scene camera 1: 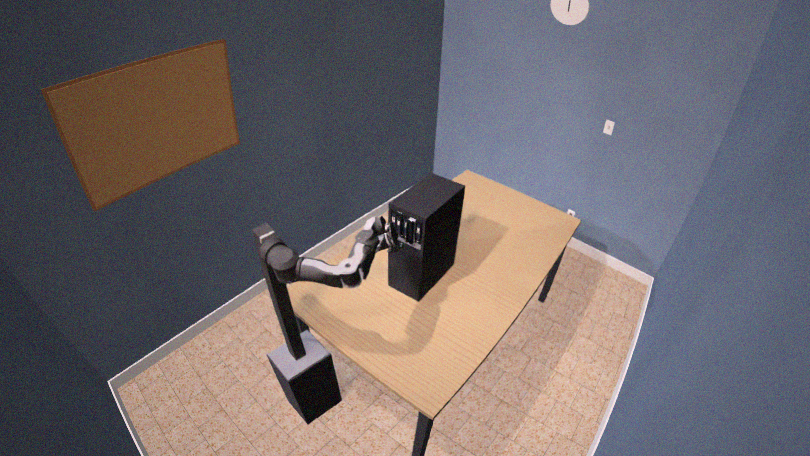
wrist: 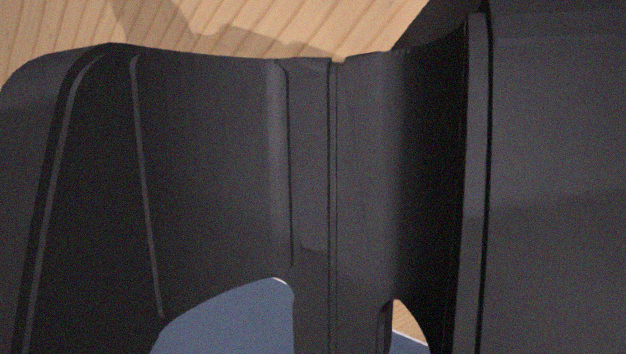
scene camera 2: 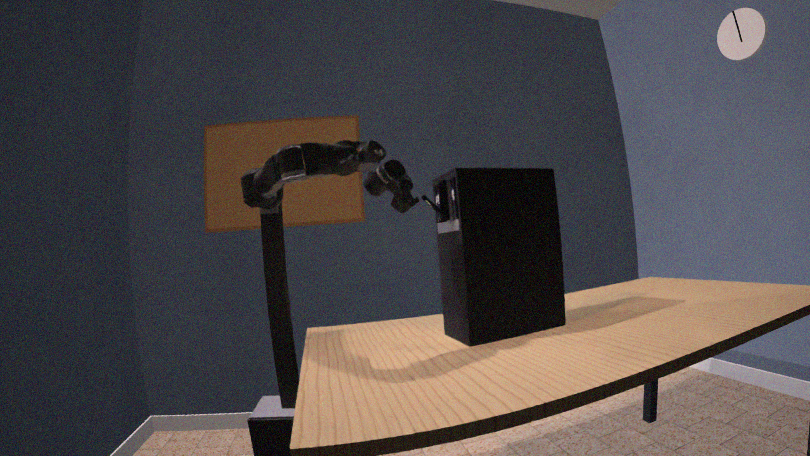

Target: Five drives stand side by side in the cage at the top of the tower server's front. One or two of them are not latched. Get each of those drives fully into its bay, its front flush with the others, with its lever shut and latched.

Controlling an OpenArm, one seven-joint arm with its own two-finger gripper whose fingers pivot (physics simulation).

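Note:
The black tower server [scene camera 1: 443,237] [scene camera 2: 510,254] stands upright on the table. Its drives [scene camera 1: 410,228] show side by side at the top of the front; the gripper partly covers the far-left end in scene camera 1. One dark lever [scene camera 2: 430,203] sticks out and up from the cage front in scene camera 2, so it is open. Whether any drive stands proud is too small to tell. My gripper [scene camera 1: 393,239] [scene camera 2: 416,200] [wrist: 354,218] is shut and empty, just in front of the cage's left part, close to the open lever's outer end. The closed fingers hide the drives in the wrist view.
The wooden table [scene camera 1: 362,317] [scene camera 2: 368,407] carries the tower. The arm's post [scene camera 1: 286,311] [scene camera 2: 277,305] stands at the table's near end. The cork board [scene camera 1: 147,124] [scene camera 2: 283,130] hangs on the dark wall behind the arm.

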